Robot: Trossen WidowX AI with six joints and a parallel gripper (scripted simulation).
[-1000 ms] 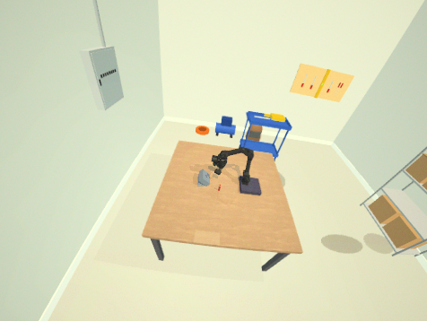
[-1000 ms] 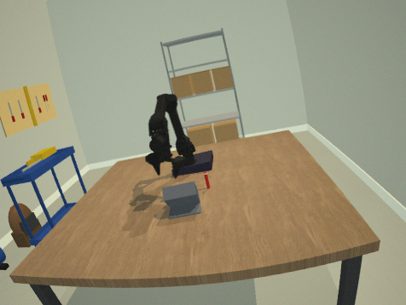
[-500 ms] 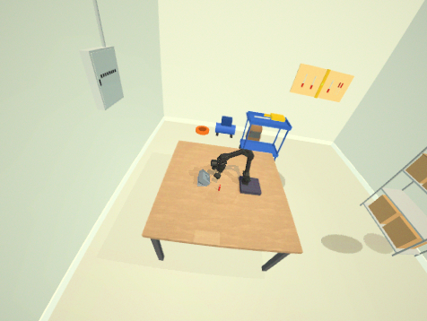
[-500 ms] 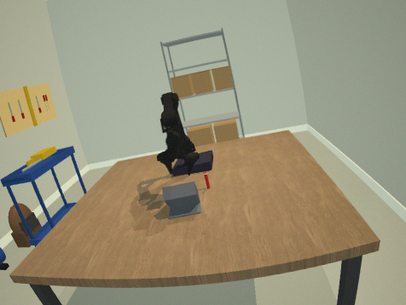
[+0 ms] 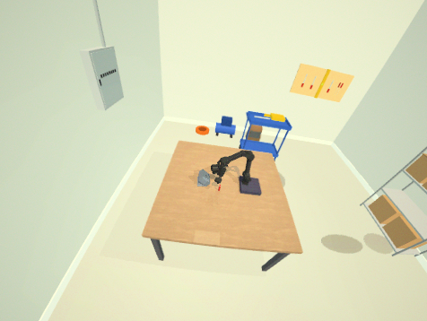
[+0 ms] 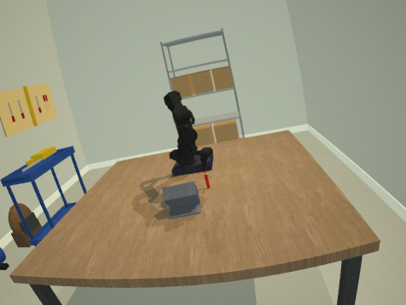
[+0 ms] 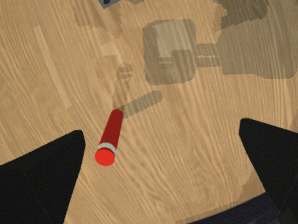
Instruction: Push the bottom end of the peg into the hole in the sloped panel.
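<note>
My gripper tip is now 4 cm to the right of the red peg, 4 cm above it and 2 cm past it. Also, from my gripper tip: grey sloped panel (15 cm ahead, 4 cm below, 2 cm to the right).
</note>
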